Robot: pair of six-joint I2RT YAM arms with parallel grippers.
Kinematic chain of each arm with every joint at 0, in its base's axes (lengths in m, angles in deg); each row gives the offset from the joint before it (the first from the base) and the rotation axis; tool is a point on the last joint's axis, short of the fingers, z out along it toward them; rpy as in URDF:
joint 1: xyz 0 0 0.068 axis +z
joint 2: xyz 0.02 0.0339 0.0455 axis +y
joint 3: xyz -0.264 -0.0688 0 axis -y
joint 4: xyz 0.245 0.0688 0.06 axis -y
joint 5: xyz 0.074 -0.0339 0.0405 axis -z
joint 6: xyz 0.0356 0 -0.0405 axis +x
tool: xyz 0 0 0 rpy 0 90 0
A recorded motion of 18 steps. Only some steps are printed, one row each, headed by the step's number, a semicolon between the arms.
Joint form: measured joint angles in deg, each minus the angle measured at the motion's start. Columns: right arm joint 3, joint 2, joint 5, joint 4, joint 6, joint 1; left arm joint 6, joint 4, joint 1, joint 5, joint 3, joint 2.
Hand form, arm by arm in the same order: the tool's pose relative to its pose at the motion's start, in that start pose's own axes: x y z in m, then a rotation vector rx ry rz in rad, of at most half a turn. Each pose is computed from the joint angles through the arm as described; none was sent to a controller.
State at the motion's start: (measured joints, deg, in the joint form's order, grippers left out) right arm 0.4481 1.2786 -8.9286 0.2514 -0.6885 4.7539; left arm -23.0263 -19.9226 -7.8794 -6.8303 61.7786 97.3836
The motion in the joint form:
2: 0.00 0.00 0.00 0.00 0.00 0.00; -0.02 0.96 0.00 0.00 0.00 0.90
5: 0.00 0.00 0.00 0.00 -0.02 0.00; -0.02 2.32 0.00 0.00 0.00 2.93
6: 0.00 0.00 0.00 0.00 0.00 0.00; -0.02 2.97 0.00 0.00 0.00 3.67
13: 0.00 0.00 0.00 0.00 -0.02 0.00; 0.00 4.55 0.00 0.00 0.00 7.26
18: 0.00 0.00 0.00 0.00 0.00 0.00; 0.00 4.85 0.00 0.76 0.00 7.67
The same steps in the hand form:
2: 0.0000 0.0000 0.0000 0.0000 0.0000 0.0000; 0.0004 -0.0005 0.0049 0.0004 -0.0010 -0.0005
5: 0.0000 0.0000 0.0000 0.0000 0.0000 -0.0003; 0.0028 -0.0009 0.0160 -0.0041 0.0097 0.0009
6: 0.0000 0.0000 0.0000 0.0000 0.0000 0.0000; 0.0035 -0.0011 0.0201 -0.0047 0.0112 0.0011
13: 0.0000 0.0000 0.0000 0.0000 0.0000 -0.0003; 0.0105 -0.0007 0.0394 -0.0184 0.0432 0.0056
18: 0.0000 0.0000 0.0000 0.0000 0.0000 0.0000; 0.0113 -0.0011 0.0416 -0.0069 0.0502 0.0055

